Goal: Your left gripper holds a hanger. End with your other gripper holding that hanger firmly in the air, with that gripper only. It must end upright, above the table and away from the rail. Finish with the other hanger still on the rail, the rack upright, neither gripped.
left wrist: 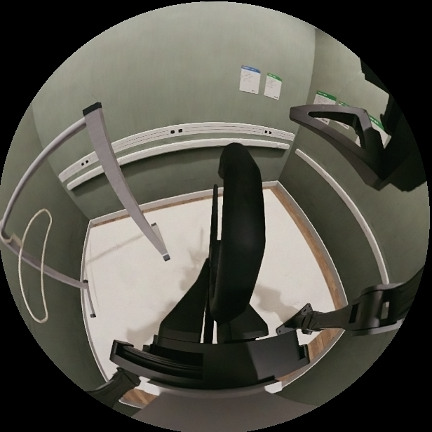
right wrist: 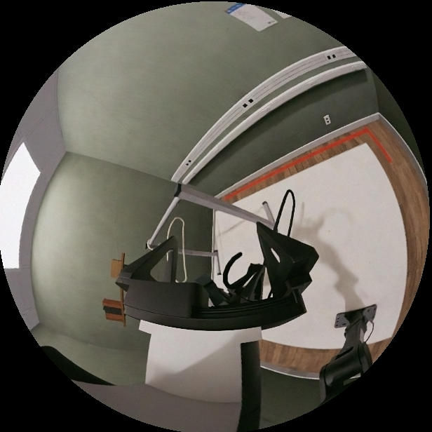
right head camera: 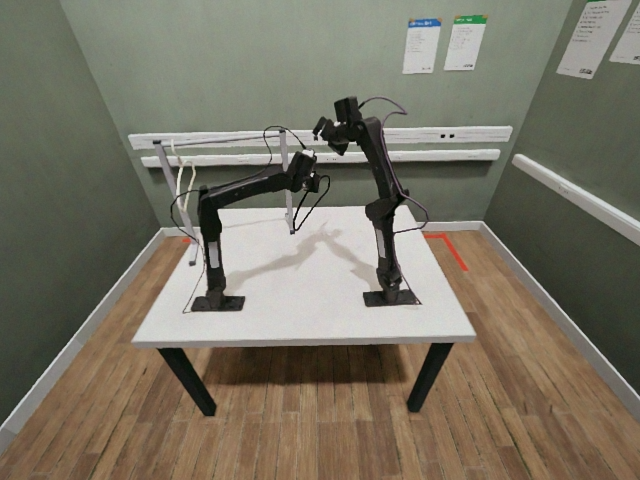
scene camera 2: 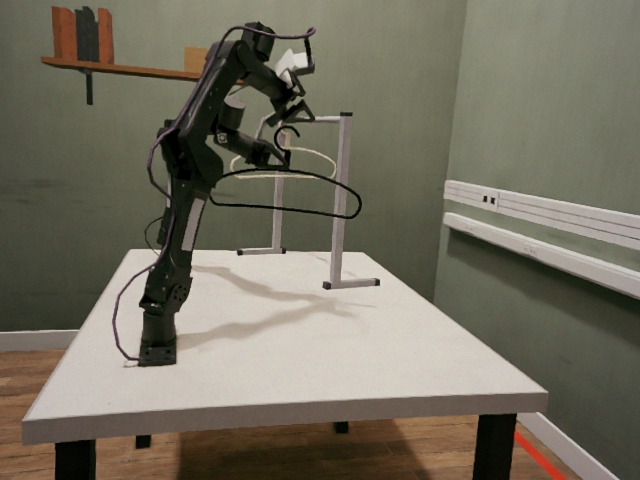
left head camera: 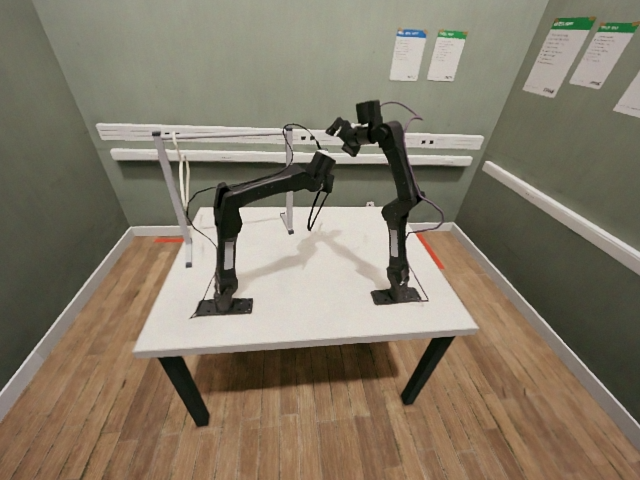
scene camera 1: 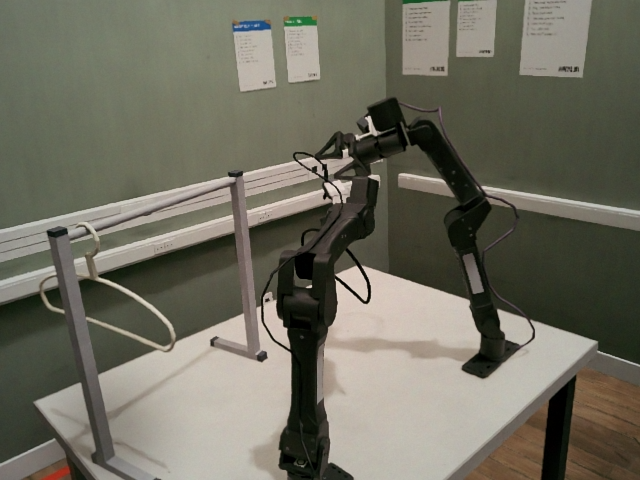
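Seen in the pictures: left gripper, between the fingertips: (right head camera: pixel 314 181) (scene camera 2: pixel 288 167); right gripper, between the fingertips: (right head camera: pixel 322 139) (scene camera 2: pixel 308 107) (left head camera: pixel 334 139) (scene camera 1: pixel 324 167); left arm's base, origin of its link: (right head camera: pixel 218 304) (left head camera: pixel 225 307); right arm's base, origin of its link: (right head camera: pixel 389 298) (scene camera 2: pixel 158 346) (left head camera: pixel 395 296) (scene camera 1: pixel 491 358).
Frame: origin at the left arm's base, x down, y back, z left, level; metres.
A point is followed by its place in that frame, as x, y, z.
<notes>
My left gripper (scene camera 2: pixel 285 161) @[-0.368, -0.314, -0.385] is shut on the black hanger (scene camera 2: pixel 359 204) @[-0.285, -0.493, -0.454] (scene camera 1: pixel 369 289) @[-0.298, -0.111, -0.308] at the base of its hook. The hanger hangs upright in the air above the table, apart from the rail. My right gripper (scene camera 2: pixel 308 106) @[-0.520, -0.353, -0.418] (scene camera 1: pixel 326 166) @[-0.520, -0.353, -0.418] (right wrist: pixel 214 233) is open and empty, a little above the hook, its fingers angled down. In the right wrist view the black hook (right wrist: pixel 228 267) shows below the gap between its fingers. The cream hanger (scene camera 1: pixel 173 330) @[-0.342, -0.191, 0.120] (scene camera 2: pixel 334 167) @[-0.341, -0.585, 0.220] hangs by its hook on the rail of the upright grey rack (left head camera: pixel 166 175) @[-0.364, -0.361, 0.228] (scene camera 2: pixel 338 248) @[-0.127, -0.496, -0.262].
The rack stands at the back left of the white table (left head camera: pixel 310 320) @[0.000, 0.077, -0.313], and its near post is close behind the black hanger in scene camera 2. Loose cables loop from both arms. White wall trunking (left head camera: pixel 439 142) runs along the back wall.
</notes>
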